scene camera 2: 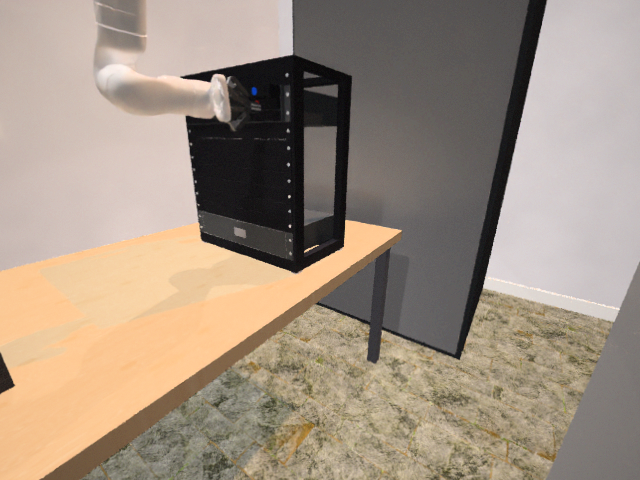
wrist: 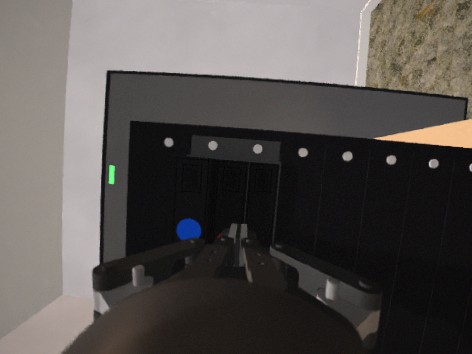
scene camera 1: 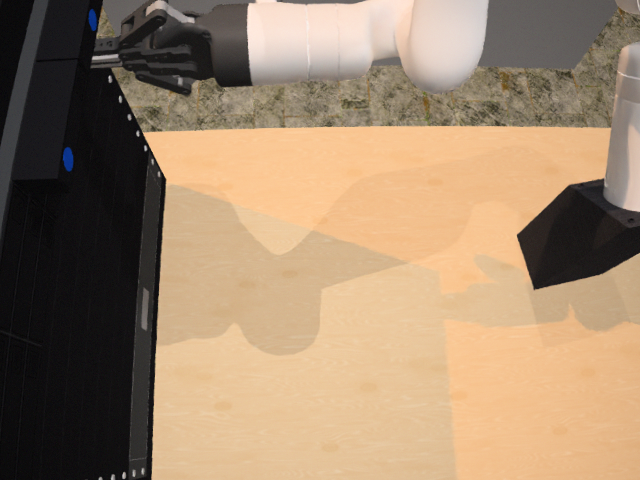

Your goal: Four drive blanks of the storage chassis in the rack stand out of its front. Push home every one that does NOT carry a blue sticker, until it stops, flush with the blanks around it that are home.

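Frame: origin at the arm's base, x left, y back, z up, level; millimetres.
Seen in the pictures: gripper, fingertip midpoint: (scene camera 2: 259, 108) (wrist: 238, 234); arm's base, origin of the base link: (scene camera 1: 637, 196).
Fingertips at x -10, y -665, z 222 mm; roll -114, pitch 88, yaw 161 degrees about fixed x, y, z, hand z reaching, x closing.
Note:
Offsets run from my fingertips to a thing's top centre. "pt": to the spot under its first point. Level surfaces: height alone.
The storage chassis {pt dy -34, dx -76, dz +10 mm} (wrist: 235, 146) is near the top of the black rack (scene camera 1: 103, 232) (scene camera 2: 296, 165) (wrist: 150, 170). In scene camera 1, one blank {pt dy +8, dx +107, dz +52 mm} (scene camera 1: 41, 124) with a blue sticker {dy +30, dx +129, dz +48 mm} (scene camera 1: 68, 159) stands out of the front; another blank {dy -39, dx -7, dz +52 mm} (scene camera 1: 64, 31) with a blue sticker {dy +21, dx -9, dz +48 mm} (scene camera 1: 92, 19) is farther up. One blue sticker also shows in scene camera 2 (scene camera 2: 253, 90) and the wrist view (wrist: 188, 230). My gripper (scene camera 1: 97, 58) (scene camera 2: 256, 106) (wrist: 238, 234) is shut and empty, fingertips at the chassis front beside that sticker. A small red spot {pt dy +0, dx +2, dz +17 mm} (wrist: 219, 235) shows beside the tips. The fingers hide the blank before them; contact is unclear.
The rack stands on a wooden table {dz -482 mm} (scene camera 1: 361, 387) (scene camera 2: 180, 330) (wrist: 445, 134). A tall grey cabinet (scene camera 2: 413, 155) stands behind it. A black block (scene camera 1: 573, 237) is on the table at the right in scene camera 1, under a white column (scene camera 1: 625, 134).

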